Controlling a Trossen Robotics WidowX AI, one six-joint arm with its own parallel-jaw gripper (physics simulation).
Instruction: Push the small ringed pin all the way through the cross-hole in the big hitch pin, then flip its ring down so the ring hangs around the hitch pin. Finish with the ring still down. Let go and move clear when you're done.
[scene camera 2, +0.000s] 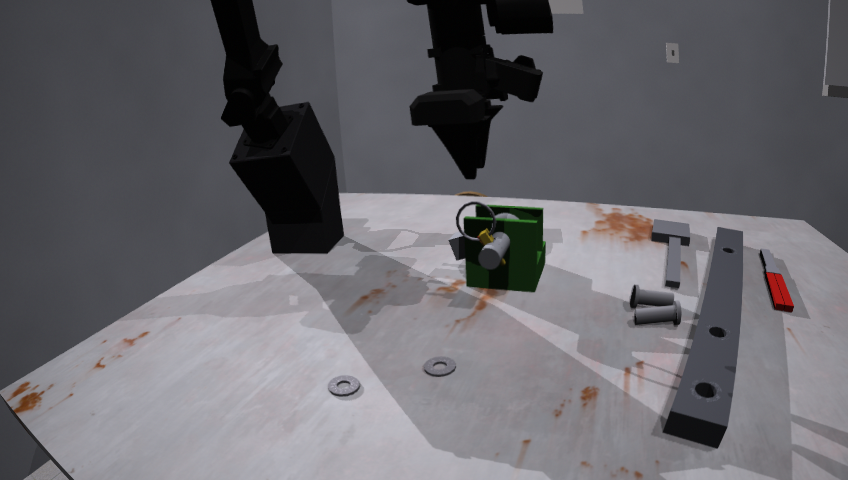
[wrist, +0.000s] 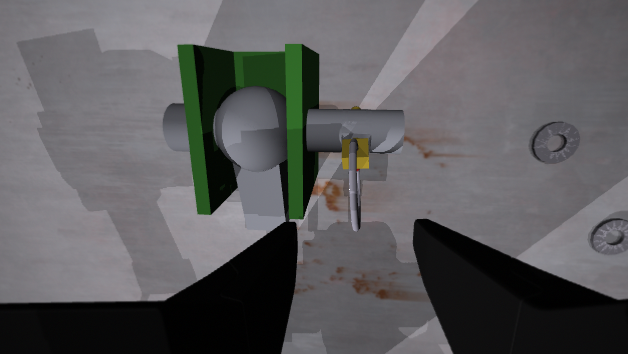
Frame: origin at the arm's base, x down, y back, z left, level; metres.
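Seen in the pictures: gripper, fingertip midpoint: (scene camera 2: 475, 173) (wrist: 354, 233); arm's base, link origin: (scene camera 2: 268, 131).
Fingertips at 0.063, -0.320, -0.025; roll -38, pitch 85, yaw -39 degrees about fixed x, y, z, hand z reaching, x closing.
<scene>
Offsets run from my fingertips to a thing's top centre, as dx, dy, dz. "spot": to the spot under its first point.
The grey hitch pin (scene camera 2: 494, 251) (wrist: 327, 131) lies level through a green bracket @[spot: +0.109, -0.025, +0.027] (scene camera 2: 505, 258) (wrist: 295, 130). The small pin's yellow head @[spot: +0.070, -0.012, -0.008] (scene camera 2: 486, 236) (wrist: 356, 160) sits at the upper side of the hitch pin, and its yellow tip @[spot: +0.100, -0.030, -0.002] (scene camera 2: 503, 261) (wrist: 356, 108) shows at the opposite side. The ring @[+0.032, +0.002, -0.001] (scene camera 2: 457, 221) (wrist: 355, 210) stands up from the yellow head, beside the bracket wall. My gripper (scene camera 2: 471, 177) (wrist: 354, 233) is open and empty above the bracket. In the wrist view the ring's far end appears between the fingertips, with the fingers above it.
Two washers @[+0.149, +0.067, -0.207] (scene camera 2: 343, 385) @[+0.149, -0.006, -0.147] (scene camera 2: 439, 365) lie in front of the bracket. To the right are two loose pins @[+0.123, -0.220, +0.013] (scene camera 2: 653, 296) @[+0.123, -0.223, -0.027] (scene camera 2: 655, 314), a hammer @[+0.136, -0.266, +0.188] (scene camera 2: 673, 261), a long drilled bar @[+0.127, -0.321, +0.029] (scene camera 2: 721, 291) and a red-handled tool @[+0.141, -0.432, +0.120] (scene camera 2: 779, 291). A grey bar @[spot: +0.103, +0.041, +0.042] (scene camera 2: 457, 245) (wrist: 262, 195) sticks out of the bracket.
</scene>
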